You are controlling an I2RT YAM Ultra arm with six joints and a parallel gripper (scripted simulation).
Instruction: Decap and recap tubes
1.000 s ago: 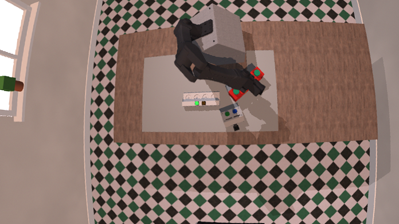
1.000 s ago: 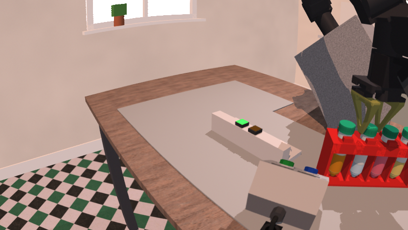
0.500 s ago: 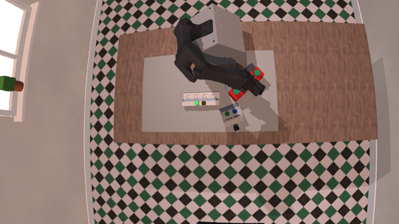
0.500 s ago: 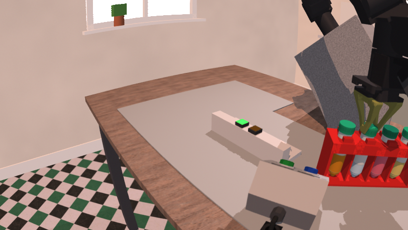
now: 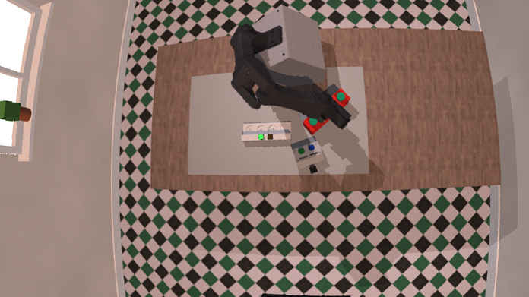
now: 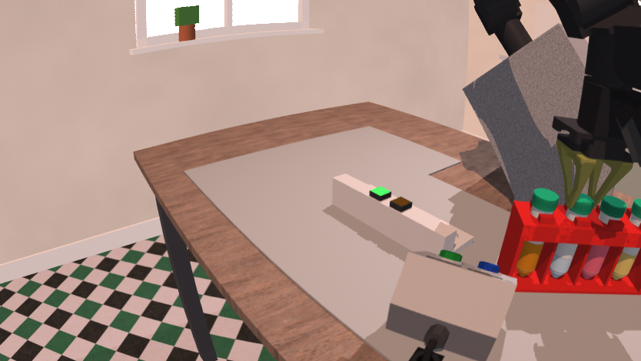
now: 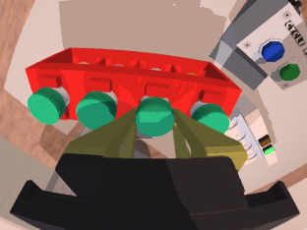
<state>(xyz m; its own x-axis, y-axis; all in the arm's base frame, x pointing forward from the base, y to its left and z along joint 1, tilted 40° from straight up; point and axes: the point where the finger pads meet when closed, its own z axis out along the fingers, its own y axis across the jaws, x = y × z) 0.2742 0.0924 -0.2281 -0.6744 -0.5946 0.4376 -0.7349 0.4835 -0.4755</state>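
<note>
Right now the green key is 150 mm ahead of my hand, 90 mm to the right of it and 50 mm below it. From my hand the other things lie so: key box 160 mm ahead, 70 mm to the right, 60 mm below; then blue key 140 mm ahead, 50 mm to the right, 50 mm below.
</note>
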